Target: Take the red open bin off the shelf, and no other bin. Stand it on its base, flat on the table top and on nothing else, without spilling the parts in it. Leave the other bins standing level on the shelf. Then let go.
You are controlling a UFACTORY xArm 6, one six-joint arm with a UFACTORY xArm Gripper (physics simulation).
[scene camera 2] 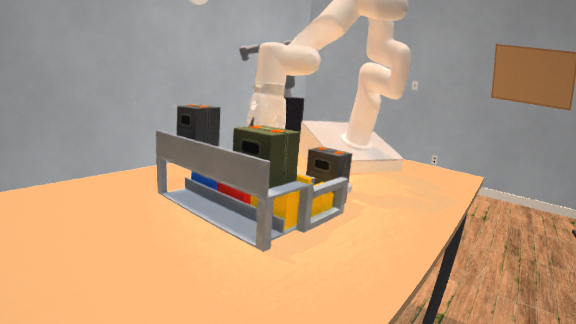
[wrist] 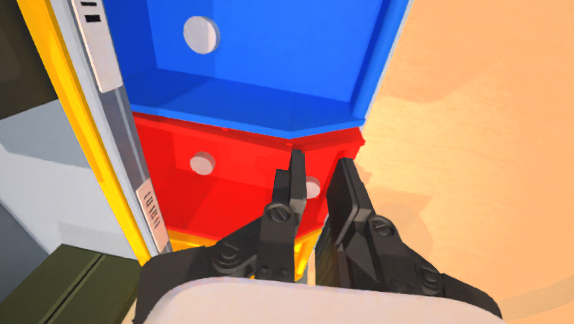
Labels:
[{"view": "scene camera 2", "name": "yellow bin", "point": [286, 206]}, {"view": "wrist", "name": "gripper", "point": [315, 172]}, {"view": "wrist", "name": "red open bin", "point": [235, 193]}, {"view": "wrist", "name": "yellow bin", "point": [304, 245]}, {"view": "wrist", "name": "blue bin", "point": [289, 76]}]

